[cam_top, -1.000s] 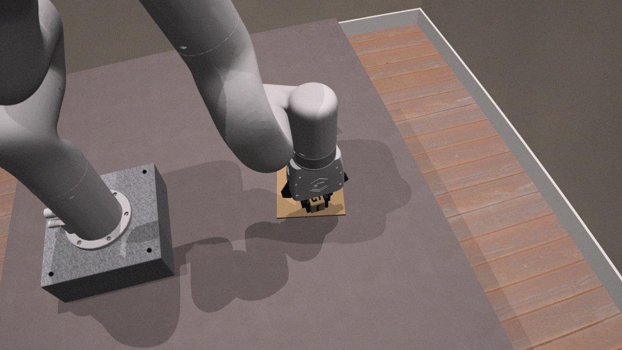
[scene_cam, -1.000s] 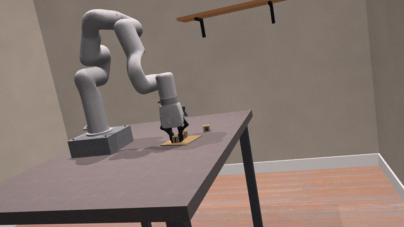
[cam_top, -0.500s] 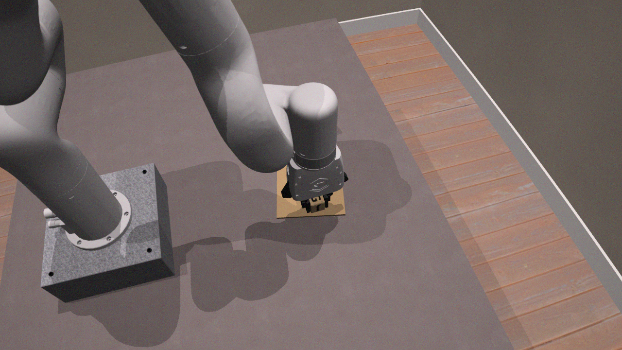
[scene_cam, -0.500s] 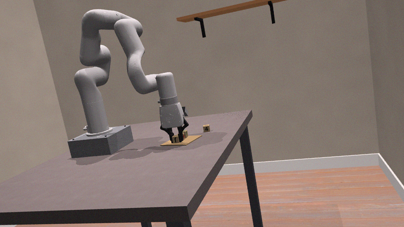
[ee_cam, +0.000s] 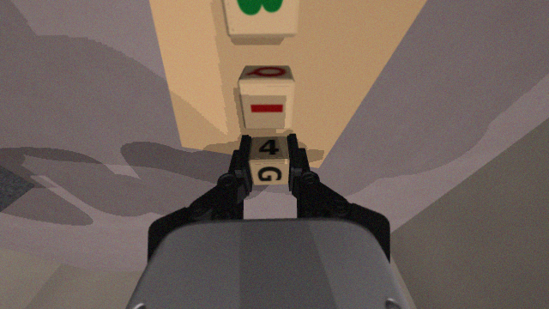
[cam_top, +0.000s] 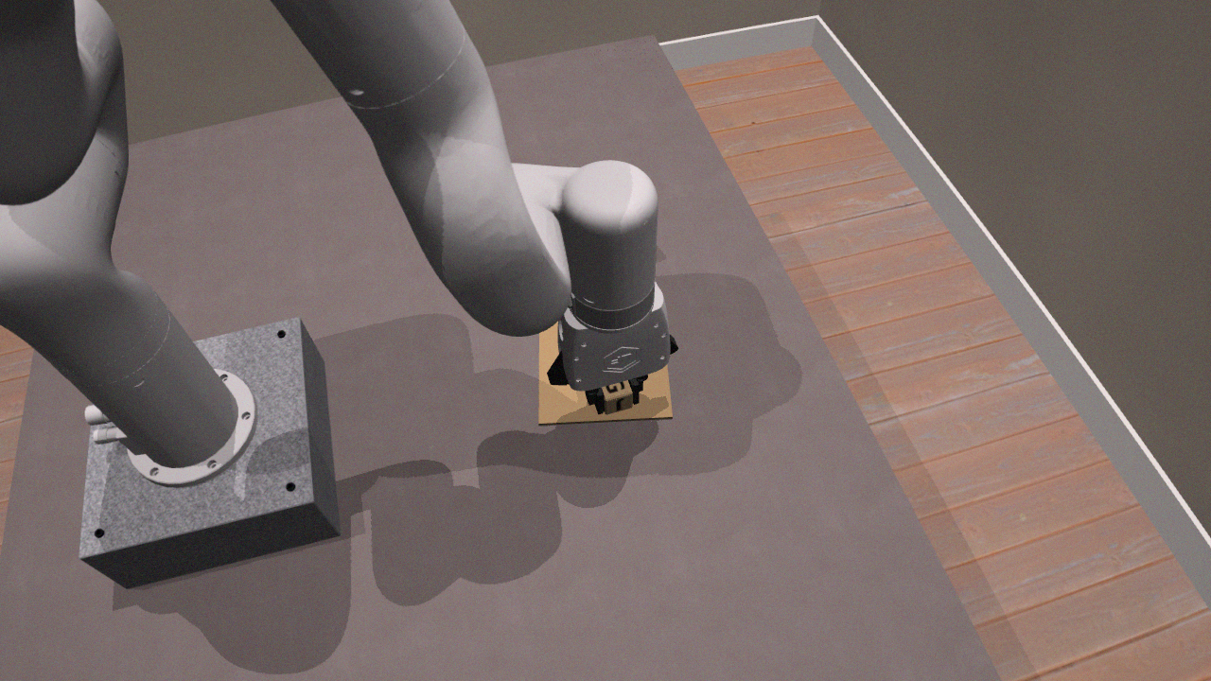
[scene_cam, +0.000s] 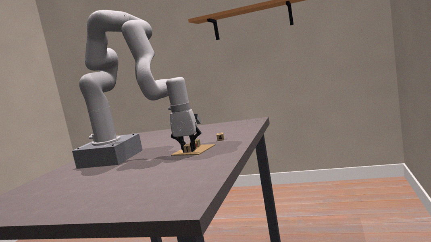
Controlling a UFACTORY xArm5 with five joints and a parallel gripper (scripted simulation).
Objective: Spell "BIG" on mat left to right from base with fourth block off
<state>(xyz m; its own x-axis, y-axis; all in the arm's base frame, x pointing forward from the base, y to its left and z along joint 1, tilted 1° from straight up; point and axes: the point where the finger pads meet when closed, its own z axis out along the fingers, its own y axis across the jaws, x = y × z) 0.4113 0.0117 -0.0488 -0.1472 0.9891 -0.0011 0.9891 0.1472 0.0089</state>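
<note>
The G block lies 10 mm below my hand. Round my hand: tan mat: 50 mm to the left, 30 mm below, 10 mm behind; B block: 100 mm to the left, 10 mm below, 10 mm behind.
</note>
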